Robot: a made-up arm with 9 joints. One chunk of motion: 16 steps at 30 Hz.
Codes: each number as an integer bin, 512 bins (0 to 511) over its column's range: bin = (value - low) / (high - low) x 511, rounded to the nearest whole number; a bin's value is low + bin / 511 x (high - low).
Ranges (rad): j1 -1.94..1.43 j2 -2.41..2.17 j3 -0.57..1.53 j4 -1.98..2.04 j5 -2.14..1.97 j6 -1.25..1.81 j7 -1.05..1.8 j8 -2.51..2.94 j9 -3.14..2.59
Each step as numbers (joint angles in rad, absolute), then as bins.
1 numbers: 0.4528 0.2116 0.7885 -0.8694 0.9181 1.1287 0.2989 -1.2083 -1.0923
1 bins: 363 292 331 141 380 397 242 122 183
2 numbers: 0.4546 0.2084 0.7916 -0.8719 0.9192 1.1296 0.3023 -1.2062 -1.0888
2 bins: 363 292 331 141 380 397 242 122 183
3 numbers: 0.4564 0.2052 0.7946 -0.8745 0.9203 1.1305 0.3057 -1.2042 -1.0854
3 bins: 363 292 332 141 380 398 243 122 183
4 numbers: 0.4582 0.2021 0.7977 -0.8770 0.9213 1.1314 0.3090 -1.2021 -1.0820
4 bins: 364 291 333 140 381 398 244 123 184
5 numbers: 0.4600 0.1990 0.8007 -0.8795 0.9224 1.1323 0.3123 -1.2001 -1.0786
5 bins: 364 291 334 140 381 398 244 123 184
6 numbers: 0.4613 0.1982 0.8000 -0.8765 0.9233 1.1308 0.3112 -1.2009 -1.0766
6 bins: 364 291 333 140 381 398 244 123 184
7 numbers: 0.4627 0.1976 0.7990 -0.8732 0.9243 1.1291 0.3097 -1.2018 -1.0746
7 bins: 364 291 333 141 381 397 244 123 184
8 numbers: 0.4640 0.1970 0.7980 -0.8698 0.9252 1.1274 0.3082 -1.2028 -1.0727
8 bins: 365 291 333 141 381 397 244 123 184
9 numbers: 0.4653 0.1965 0.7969 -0.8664 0.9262 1.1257 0.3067 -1.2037 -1.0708
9 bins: 365 291 333 142 381 397 243 122 185
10 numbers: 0.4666 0.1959 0.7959 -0.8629 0.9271 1.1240 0.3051 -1.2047 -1.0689
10 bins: 365 291 332 142 381 396 243 122 185
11 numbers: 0.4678 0.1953 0.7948 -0.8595 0.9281 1.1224 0.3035 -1.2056 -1.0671
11 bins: 365 291 332 142 381 396 243 122 185
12 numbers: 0.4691 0.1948 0.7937 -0.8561 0.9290 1.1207 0.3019 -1.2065 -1.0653
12 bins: 365 291 332 143 382 396 242 122 185
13 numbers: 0.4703 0.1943 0.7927 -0.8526 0.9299 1.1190 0.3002 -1.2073 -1.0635
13 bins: 365 291 332 143 382 396 242 122 185
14 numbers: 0.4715 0.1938 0.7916 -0.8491 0.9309 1.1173 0.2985 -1.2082 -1.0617
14 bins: 366 291 331 144 382 395 242 122 185
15 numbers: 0.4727 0.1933 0.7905 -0.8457 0.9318 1.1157 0.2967 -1.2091 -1.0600
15 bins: 366 290 331 144 382 395 241 122 185
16 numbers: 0.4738 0.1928 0.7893 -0.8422 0.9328 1.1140 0.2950 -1.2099 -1.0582
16 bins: 366 290 331 145 382 395 241 122 186
